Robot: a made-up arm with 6 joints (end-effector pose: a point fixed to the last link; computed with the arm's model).
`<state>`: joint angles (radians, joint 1 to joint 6).
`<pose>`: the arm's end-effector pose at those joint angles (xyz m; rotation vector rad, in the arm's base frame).
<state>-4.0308 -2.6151 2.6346 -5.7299 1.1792 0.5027</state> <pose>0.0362 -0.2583 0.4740 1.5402 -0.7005 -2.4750</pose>
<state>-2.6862 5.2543 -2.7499 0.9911 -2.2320 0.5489</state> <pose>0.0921 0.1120 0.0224 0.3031 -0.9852 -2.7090</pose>
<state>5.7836 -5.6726 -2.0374 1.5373 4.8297 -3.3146</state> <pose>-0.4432 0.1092 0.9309 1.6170 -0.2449 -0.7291</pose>
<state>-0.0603 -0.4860 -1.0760 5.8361 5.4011 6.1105</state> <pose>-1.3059 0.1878 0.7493 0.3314 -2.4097 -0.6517</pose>
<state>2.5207 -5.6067 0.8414 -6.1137 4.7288 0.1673</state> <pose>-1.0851 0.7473 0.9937 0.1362 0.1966 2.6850</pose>
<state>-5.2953 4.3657 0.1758 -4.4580 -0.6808 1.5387</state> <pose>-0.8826 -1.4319 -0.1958 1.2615 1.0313 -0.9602</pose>
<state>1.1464 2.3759 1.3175 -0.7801 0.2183 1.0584</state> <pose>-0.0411 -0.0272 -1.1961 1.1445 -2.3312 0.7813</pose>
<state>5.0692 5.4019 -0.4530 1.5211 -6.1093 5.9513</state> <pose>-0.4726 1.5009 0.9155 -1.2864 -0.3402 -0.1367</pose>
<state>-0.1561 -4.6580 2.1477 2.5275 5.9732 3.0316</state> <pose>0.1113 0.0050 -0.6389 0.6979 -2.1442 -0.2636</pose>
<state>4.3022 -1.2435 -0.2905 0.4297 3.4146 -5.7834</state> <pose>0.5892 1.2720 0.4232 1.8567 1.0049 -1.3516</pose>
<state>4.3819 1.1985 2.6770 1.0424 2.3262 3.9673</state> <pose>0.1009 -0.1956 -0.0378 0.7291 0.2322 1.2282</pose>
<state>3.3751 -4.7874 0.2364 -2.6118 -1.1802 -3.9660</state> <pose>-1.5576 -0.5056 -0.0266 2.4031 1.1747 -0.4978</pose>
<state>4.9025 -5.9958 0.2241 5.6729 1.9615 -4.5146</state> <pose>0.0973 -0.7061 1.5432 2.3314 -0.5249 -0.4152</pose>
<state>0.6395 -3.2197 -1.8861 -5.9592 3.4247 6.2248</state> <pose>0.5255 0.4369 -0.2366 0.8813 -1.4563 0.2766</pose>
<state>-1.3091 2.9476 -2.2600 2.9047 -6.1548 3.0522</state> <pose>0.2567 -0.7373 0.2736 0.2681 0.5689 -1.5775</pose>
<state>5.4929 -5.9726 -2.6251 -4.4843 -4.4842 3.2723</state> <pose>-0.0944 0.3984 0.3276 0.3936 1.6413 1.0709</pose>
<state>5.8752 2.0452 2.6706 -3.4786 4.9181 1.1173</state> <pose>-0.2104 0.0878 0.0185 0.4910 0.1359 -2.4284</pose>
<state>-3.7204 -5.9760 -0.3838 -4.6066 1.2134 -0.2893</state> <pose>-0.2311 -0.1002 1.8234 1.1156 1.0353 -2.0185</pose>
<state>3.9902 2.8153 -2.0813 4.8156 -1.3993 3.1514</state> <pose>-0.3782 -0.7598 0.1625 0.9464 0.9972 -0.0044</pose>
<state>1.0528 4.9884 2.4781 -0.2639 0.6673 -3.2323</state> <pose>0.0964 0.2190 0.6832 -1.8474 -1.3026 -1.6757</pose>
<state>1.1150 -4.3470 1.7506 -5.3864 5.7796 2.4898</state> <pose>0.1070 0.1911 -0.9540 2.3889 1.2703 0.0875</pose>
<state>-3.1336 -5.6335 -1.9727 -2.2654 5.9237 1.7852</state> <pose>0.5255 -0.0938 1.0798 1.4078 0.0512 2.1541</pose>
